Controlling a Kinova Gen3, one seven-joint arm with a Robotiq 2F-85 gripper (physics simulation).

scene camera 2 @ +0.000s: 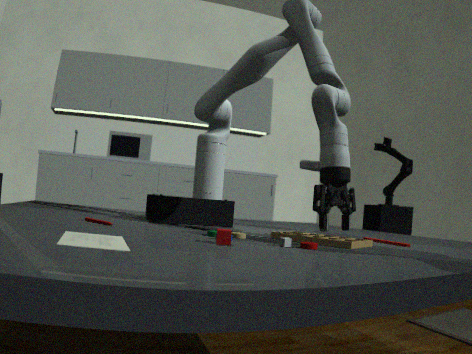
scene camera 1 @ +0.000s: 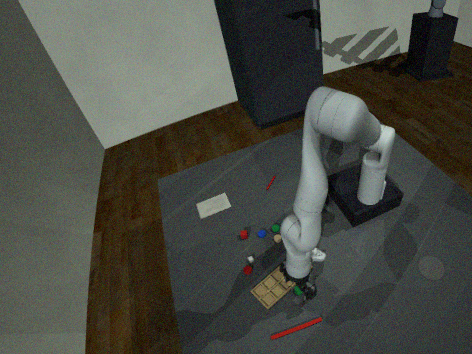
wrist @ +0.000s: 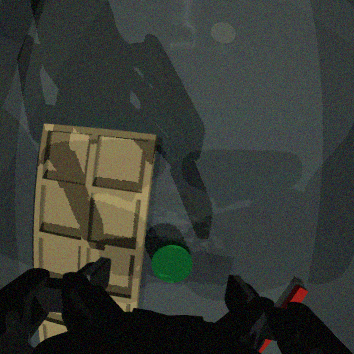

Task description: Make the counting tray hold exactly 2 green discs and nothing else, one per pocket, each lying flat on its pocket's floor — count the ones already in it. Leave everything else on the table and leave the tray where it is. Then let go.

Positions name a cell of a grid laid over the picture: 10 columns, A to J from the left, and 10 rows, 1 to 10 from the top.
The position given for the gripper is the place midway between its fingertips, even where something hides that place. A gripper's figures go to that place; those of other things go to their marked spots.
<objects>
The gripper (scene camera 2: H7) is 0.89 m from the lens. A tan counting tray (scene camera 2: H7): 0.75 m from the lens.
</objects>
